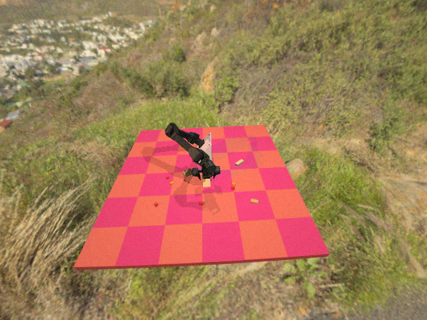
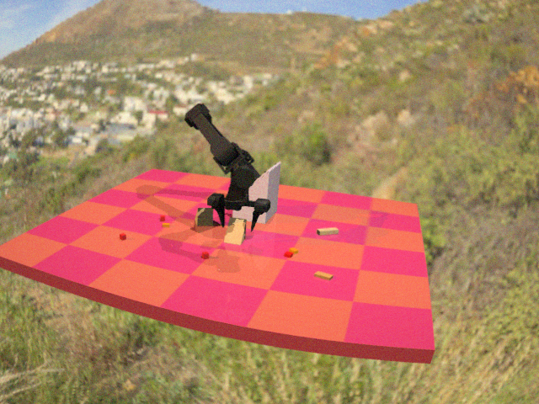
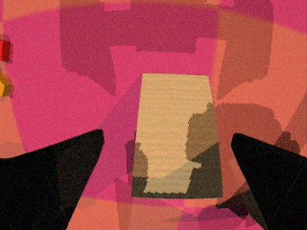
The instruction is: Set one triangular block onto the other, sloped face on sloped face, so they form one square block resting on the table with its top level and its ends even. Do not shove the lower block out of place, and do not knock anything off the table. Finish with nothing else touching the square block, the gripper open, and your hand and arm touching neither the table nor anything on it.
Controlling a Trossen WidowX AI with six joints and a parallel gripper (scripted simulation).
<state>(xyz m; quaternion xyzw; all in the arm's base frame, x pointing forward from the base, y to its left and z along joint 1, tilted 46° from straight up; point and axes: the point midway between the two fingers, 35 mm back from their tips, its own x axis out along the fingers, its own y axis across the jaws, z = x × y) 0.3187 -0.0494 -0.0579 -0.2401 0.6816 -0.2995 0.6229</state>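
Right now the tan triangular block is 20 mm below my gripper tip, 10 mm to the right of it and 10 mm behind it.
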